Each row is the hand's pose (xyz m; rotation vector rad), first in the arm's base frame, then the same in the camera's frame.
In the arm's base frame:
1: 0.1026 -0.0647 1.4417 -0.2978 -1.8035 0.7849
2: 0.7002 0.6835 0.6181 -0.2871 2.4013 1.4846
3: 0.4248 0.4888 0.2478 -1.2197 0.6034 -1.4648
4: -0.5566 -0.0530 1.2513 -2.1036 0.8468 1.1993
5: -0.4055 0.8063 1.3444 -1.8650 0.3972 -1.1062
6: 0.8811 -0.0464 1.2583 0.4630 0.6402 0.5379
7: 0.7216 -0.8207 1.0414 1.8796 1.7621 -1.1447
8: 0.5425 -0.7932 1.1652 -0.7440 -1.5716 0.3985
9: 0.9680 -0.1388 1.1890 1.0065 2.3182 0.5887
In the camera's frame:
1: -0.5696 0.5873 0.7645 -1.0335 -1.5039 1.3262
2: 0.2317 0.4626 -0.2038 -0.3056 2.6742 0.3879
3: -0.0556 0.0966 -0.3890 -1.6397 0.0247 -2.0222
4: -1.1959 0.5361 0.4887 -2.5696 1.5755 0.6470
5: -0.8634 1.1862 0.0021 -2.4111 0.0460 -1.6777
6: 0.2036 0.3824 0.7801 -0.2443 0.6022 0.1159
7: -0.1101 -0.2945 1.1199 1.5914 0.8698 -1.4332
8: -0.2862 -0.1676 1.1524 -1.5281 -1.4548 0.8437
9: 0.2720 0.2590 0.8114 0.7459 2.0061 -0.2951

